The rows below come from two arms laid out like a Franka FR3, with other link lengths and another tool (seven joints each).
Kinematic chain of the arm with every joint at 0, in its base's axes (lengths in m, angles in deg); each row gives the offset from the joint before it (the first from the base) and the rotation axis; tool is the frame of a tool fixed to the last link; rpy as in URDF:
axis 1: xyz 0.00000 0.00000 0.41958 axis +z
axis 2: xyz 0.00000 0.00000 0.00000 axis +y
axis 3: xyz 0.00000 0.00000 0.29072 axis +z
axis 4: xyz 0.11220 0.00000 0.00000 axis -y
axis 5: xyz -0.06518 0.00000 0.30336 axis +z
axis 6: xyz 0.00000 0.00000 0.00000 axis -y
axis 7: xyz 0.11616 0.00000 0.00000 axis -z
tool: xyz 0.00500 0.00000 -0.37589 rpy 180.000 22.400 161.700
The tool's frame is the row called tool.
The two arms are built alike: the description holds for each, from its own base.
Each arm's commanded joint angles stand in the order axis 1, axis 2, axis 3, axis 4, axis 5, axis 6, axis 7.
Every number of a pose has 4 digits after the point. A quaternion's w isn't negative.
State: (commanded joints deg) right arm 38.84 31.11 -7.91 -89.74 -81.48 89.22 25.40; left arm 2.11 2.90 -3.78 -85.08 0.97 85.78 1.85
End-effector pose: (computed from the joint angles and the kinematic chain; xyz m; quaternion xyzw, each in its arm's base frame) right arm 0.7168 0.0081 0.4346 -0.2121 0.6595 -0.6179 0.3717; left arm 0.5342 -0.0093 0.3999 0.1859 0.9670 -0.0331 0.1711
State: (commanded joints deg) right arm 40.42 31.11 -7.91 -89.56 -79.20 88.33 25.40; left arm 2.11 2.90 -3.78 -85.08 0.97 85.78 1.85
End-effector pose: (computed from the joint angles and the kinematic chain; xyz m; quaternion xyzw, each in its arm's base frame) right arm 0.7061 0.0213 0.4257 -0.2095 0.6697 -0.6098 0.3685; left arm 0.5342 -0.0093 0.3999 0.1859 0.9670 -0.0331 0.1711
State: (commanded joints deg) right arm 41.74 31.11 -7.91 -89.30 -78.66 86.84 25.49; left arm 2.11 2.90 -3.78 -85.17 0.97 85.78 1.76
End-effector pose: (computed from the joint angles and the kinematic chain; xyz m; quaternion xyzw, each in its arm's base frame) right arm 0.6986 0.0305 0.4289 -0.2070 0.6684 -0.6119 0.3688; left arm 0.5338 -0.0092 0.3993 0.1851 0.9673 -0.0331 0.1704
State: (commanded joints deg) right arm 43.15 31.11 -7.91 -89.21 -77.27 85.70 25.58; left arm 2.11 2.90 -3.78 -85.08 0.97 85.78 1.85
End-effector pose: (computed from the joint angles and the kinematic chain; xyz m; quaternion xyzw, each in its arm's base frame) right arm 0.6889 0.0410 0.4251 -0.2054 0.6728 -0.6090 0.3665; left arm 0.5342 -0.0093 0.3999 0.1859 0.9670 -0.0331 0.1711
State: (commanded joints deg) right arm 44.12 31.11 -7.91 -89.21 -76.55 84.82 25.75; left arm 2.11 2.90 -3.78 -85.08 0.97 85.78 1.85
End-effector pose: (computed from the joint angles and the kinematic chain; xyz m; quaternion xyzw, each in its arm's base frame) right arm 0.6823 0.0477 0.4237 -0.2043 0.6741 -0.6084 0.3656; left arm 0.5342 -0.0093 0.3999 0.1859 0.9670 -0.0331 0.1711
